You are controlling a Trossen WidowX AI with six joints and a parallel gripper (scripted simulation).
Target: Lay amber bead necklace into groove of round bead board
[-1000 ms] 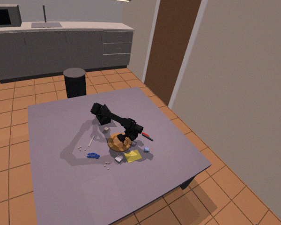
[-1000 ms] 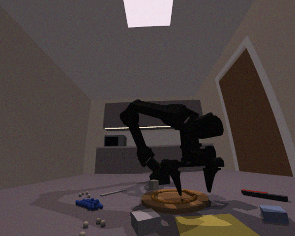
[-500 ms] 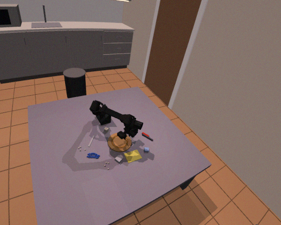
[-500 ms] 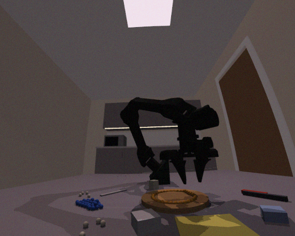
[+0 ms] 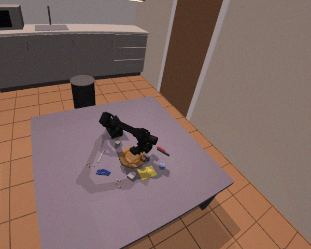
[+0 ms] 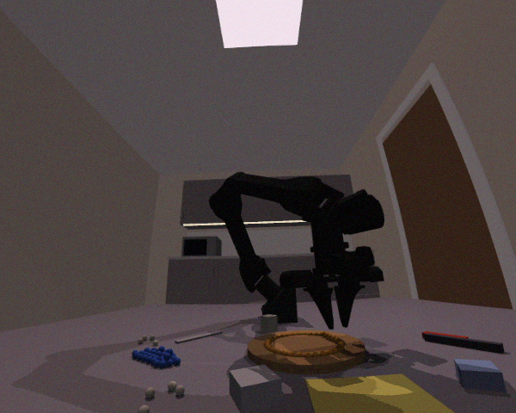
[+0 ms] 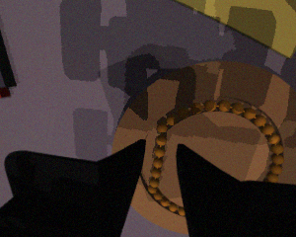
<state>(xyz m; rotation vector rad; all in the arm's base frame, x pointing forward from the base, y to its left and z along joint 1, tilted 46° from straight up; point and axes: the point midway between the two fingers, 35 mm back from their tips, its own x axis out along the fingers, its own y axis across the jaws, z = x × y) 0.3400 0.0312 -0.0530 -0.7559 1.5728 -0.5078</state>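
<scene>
Right now my gripper tip is 6 cm to the left of the round wooden bead board, 3 cm above it and 2 cm past it. The rest, counted from my gripper tip: blue block (16 cm ahead, 10 cm to the left, 3 cm below); then red-and-black tool (19 cm to the left, 3 cm below, 3 cm ahead); then yellow pad (15 cm ahead, 4 cm below, 3 cm to the right).
</scene>
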